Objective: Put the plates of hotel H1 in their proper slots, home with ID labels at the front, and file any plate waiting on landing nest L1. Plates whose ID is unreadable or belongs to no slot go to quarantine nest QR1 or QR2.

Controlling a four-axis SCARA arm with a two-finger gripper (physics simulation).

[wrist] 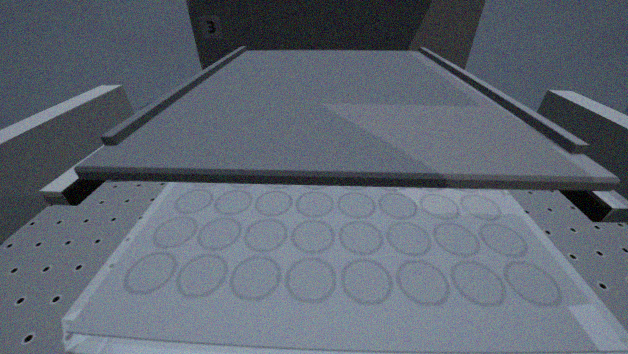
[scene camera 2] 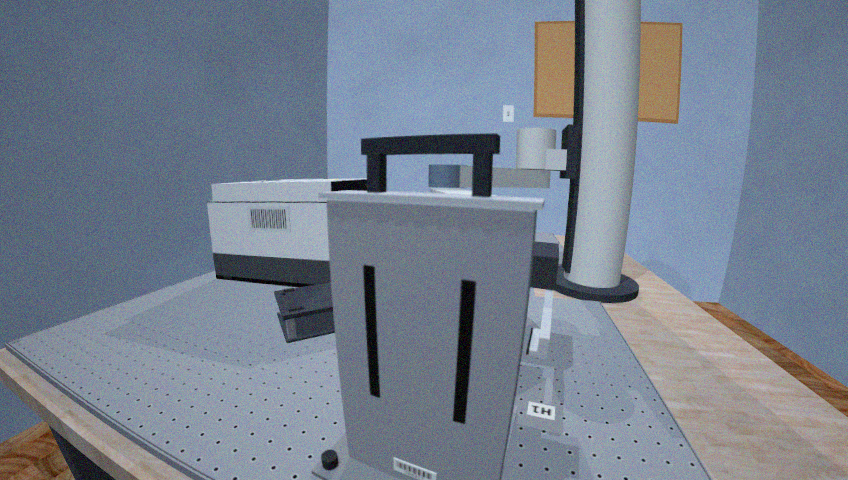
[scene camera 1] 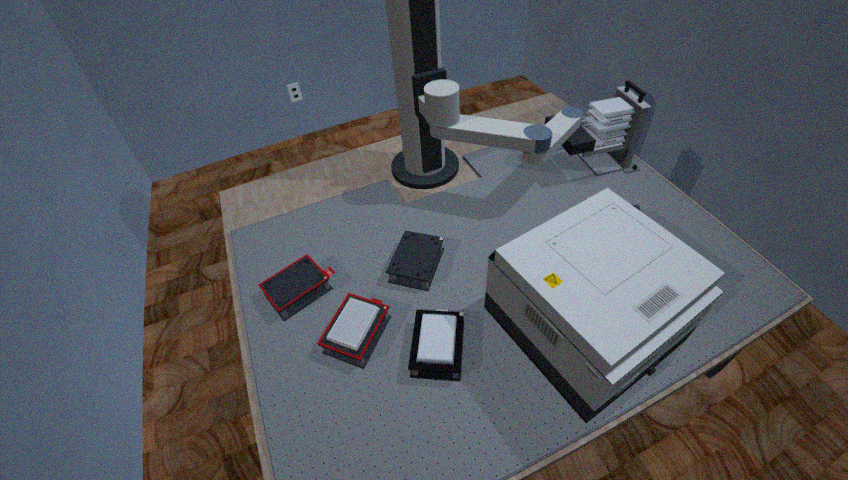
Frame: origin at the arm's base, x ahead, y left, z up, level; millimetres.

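Seen in the pictures: arm's base, link origin: (scene camera 2: 589,285) (scene camera 1: 425,167).
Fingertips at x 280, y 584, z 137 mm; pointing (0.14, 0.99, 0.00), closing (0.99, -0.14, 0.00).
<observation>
Offsets run from my fingertips to a thing's middle. "pt": to the spot under its first point.
Hotel H1 @[21 mm up, 5 mm ahead, 24 mm left] (scene camera 1: 640,130) (scene camera 2: 425,333) stands at the table's far right corner, its back to scene camera 2, with several white plates @[105 mm up, 1 mm back, 16 mm right] (scene camera 1: 611,108) stacked in it. My gripper (wrist: 327,110) is open and empty at the hotel's front. Its fingers stand on both sides of a bare shelf @[12 mm up, 1 mm ahead, 6 mm right] (wrist: 300,115) near the digit 3. A clear-lidded plate @[8 mm down, 1 mm back, 21 mm right] (wrist: 340,320) with round wells lies below that shelf. One red-rimmed nest @[96 mm down, 294 mm ahead, 1028 mm right] (scene camera 1: 340,350) bears a white plate @[67 mm down, 294 mm ahead, 1028 mm right] (scene camera 1: 355,322); the other red-rimmed nest @[96 mm down, 88 mm ahead, 1142 mm right] (scene camera 1: 294,283) is bare. A black nest @[pt 119 mm down, 481 mm ahead, 890 mm right] (scene camera 1: 435,373) bears a white plate @[67 mm down, 422 mm ahead, 857 mm right] (scene camera 1: 437,336). Plate IDs are unreadable here.
A dark block-like nest (scene camera 1: 415,255) (scene camera 2: 306,315) stands bare near the table's middle. A large white instrument @[2 mm up, 524 mm ahead, 486 mm right] (scene camera 1: 595,255) (scene camera 2: 273,228) stands at the right in scene camera 1. The arm's column (scene camera 1: 423,118) (scene camera 2: 604,148) rises at the table's back. An H1 tag @[124 mm down, 104 mm back, 55 mm right] (scene camera 2: 540,410) lies beside the hotel.
</observation>
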